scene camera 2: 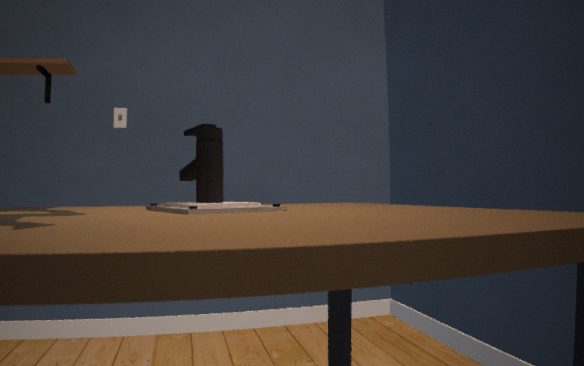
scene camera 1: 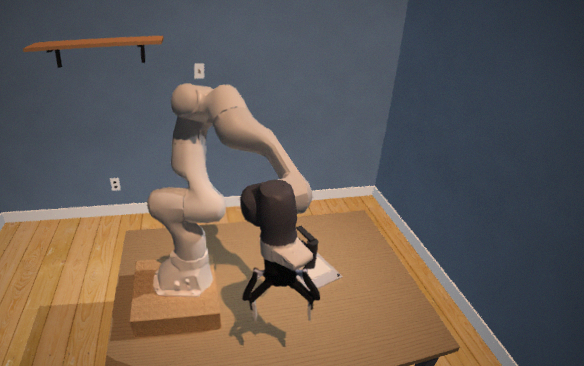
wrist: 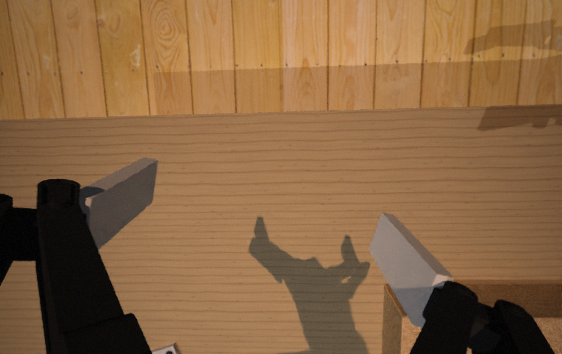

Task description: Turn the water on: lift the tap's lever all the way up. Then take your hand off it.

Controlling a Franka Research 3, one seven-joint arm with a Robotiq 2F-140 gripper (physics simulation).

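Observation:
A black tap [scene camera 1: 313, 250] [scene camera 2: 210, 172] stands upright on a pale base plate [scene camera 1: 329, 278] [scene camera 2: 235, 209]. Its lever [scene camera 1: 305, 233] [scene camera 2: 196, 130] sticks out from the top, close to level, above the shorter spout [scene camera 2: 187, 171]. In scene camera 1 the arm's wrist hides part of the tap. A corner of the plate shows at the bottom edge of the wrist view; the lever does not show there. My gripper [scene camera 1: 282, 314] [wrist: 268, 207] is wide open with nothing between its fingers. It hangs over the table, nearer scene camera 1 than the tap, apart from the lever.
The wooden table [scene camera 1: 385, 310] [scene camera 2: 400, 227] carries the arm's base block [scene camera 1: 175, 322] [wrist: 515, 295] and the tap's plate. A shelf [scene camera 1: 95, 44] [scene camera 2: 35, 66] is fixed to the blue wall behind. The arm's shadow falls across the table.

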